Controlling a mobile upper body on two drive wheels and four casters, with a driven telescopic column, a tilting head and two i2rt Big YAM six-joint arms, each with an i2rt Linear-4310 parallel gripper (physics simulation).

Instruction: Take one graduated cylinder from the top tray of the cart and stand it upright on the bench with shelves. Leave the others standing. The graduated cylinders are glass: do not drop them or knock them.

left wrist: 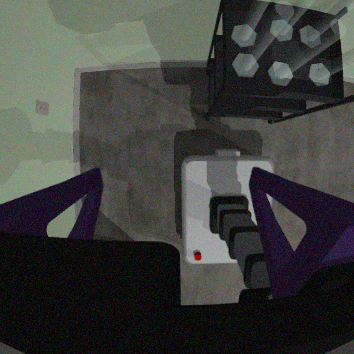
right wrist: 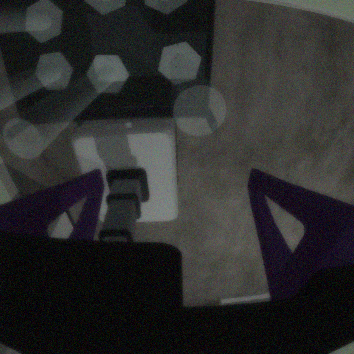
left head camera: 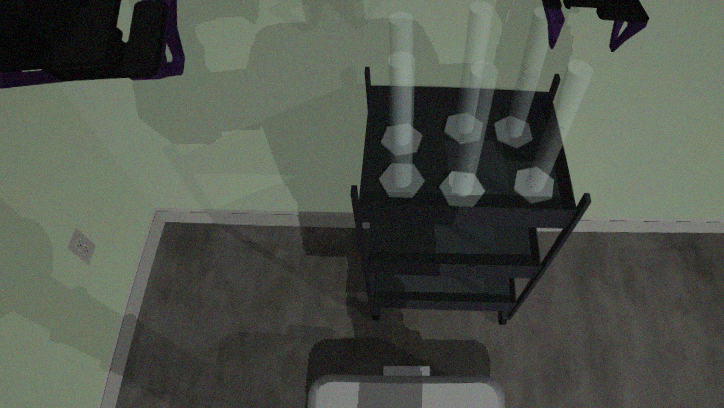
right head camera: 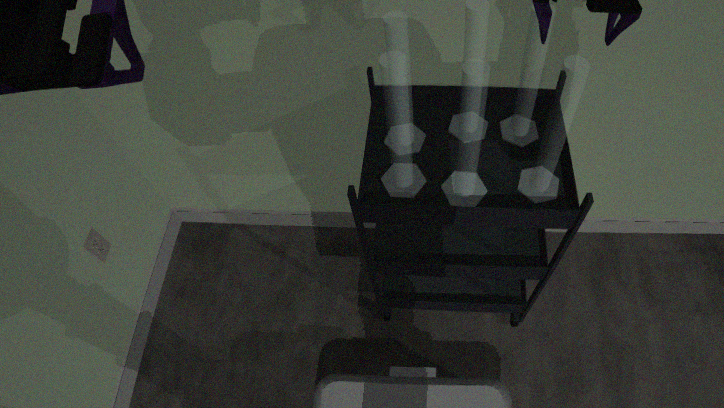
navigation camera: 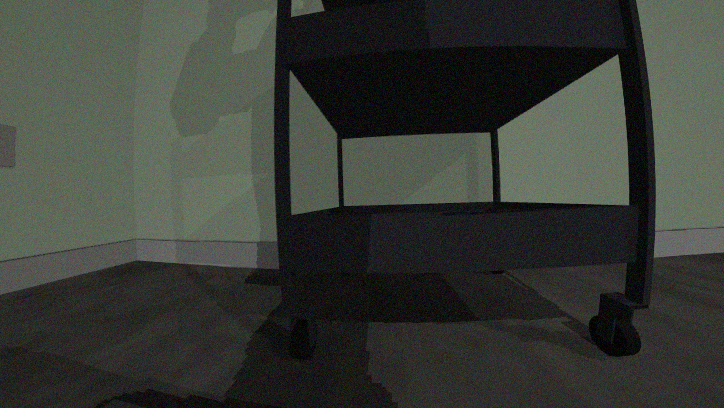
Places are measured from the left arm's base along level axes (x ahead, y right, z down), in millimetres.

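Where they show: left gripper, fingertip midpoint: [left wrist: 175,175] [left head camera: 126,69] [right head camera: 93,76]; right gripper, fingertip midpoint: [right wrist: 175,176] [left head camera: 581,48] [right head camera: 574,42].
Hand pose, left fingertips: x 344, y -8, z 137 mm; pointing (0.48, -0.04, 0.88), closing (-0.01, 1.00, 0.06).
Each offset is from my left fingertips to the top centre of the thing. "*": to the spot under its first point.
Several clear glass graduated cylinders with hexagonal bases stand upright in two rows on the top tray of the dark cart [left head camera: 506,216] [right head camera: 511,216] [navigation camera: 506,240]. The front row has a left cylinder @[* dx +292, dy +214, dz +572 mm] [left head camera: 401,180] [right head camera: 403,180], a middle cylinder @[* dx +268, dy +340, dz +571 mm] [left head camera: 462,189] [right head camera: 464,189] and a right cylinder @[dx +301, dy +506, dz +269 mm] [left head camera: 533,185] [right head camera: 538,184] [right wrist: 180,62]. My right gripper [left head camera: 582,49] [right head camera: 576,43] [right wrist: 175,176] is open and empty, above and apart from the cylinders. My left gripper [left wrist: 175,175] is open and empty, well left of the cart in the head views. The bench with shelves does not show.
My white base [left head camera: 455,395] [right head camera: 466,395] [right wrist: 160,190] is in front of the cart. Green walls meet in a corner at the left, with a wall outlet @[dx +264, dy -757, dz +809 mm] [left head camera: 81,246] [right head camera: 96,245] [left wrist: 42,107]. The cart's front right post @[* dx +187, dy +560, dz +694 mm] [left head camera: 554,250] rises above its tray.
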